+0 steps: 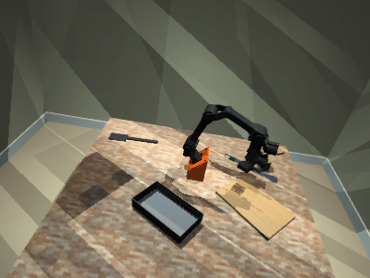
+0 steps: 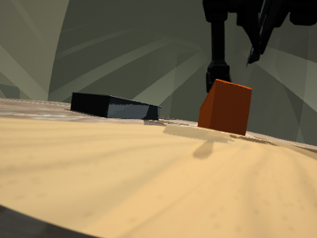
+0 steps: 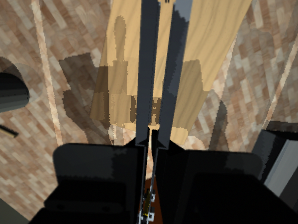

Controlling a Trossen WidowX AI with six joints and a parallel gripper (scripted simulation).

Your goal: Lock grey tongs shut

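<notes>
Now: gripper tip 80 mm short of the wooden board, 70 mm to the right of it and 140 mm above it. The rest, counted from my gripper tip: roasting tin 220 mm ahead, 380 mm to the right, 120 mm below; then dark long-handled tool 340 mm behind, 700 mm to the right, 140 mm below.
</notes>
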